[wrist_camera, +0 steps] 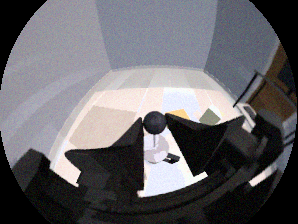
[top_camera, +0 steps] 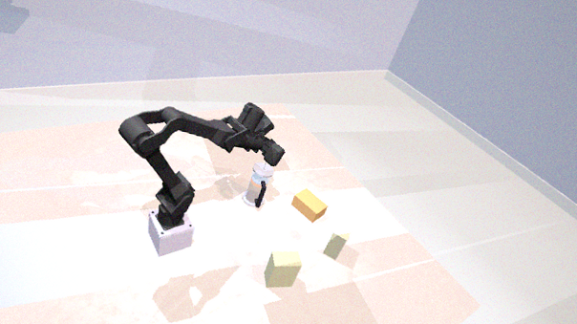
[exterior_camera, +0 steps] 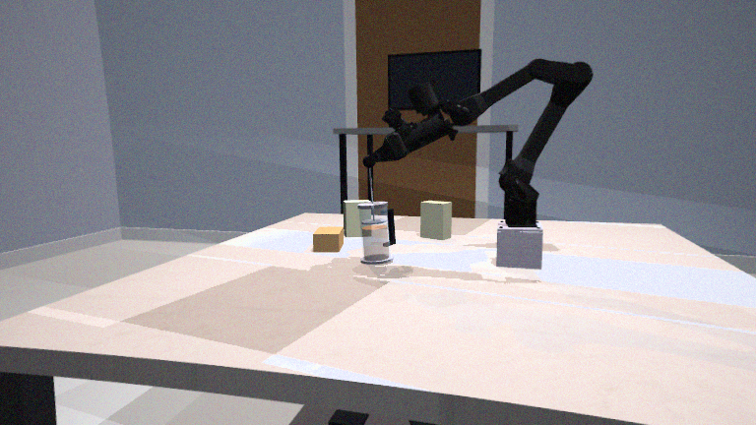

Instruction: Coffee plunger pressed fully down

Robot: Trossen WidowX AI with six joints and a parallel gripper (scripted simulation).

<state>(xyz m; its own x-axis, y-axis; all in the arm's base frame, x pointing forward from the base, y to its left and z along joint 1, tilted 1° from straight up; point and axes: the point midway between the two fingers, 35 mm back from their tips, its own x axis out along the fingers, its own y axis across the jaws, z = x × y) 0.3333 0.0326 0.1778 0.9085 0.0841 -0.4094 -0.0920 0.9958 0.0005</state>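
The glass coffee press lies 20 mm behind my gripper tip, 20 mm to the right of it and 120 mm below it.
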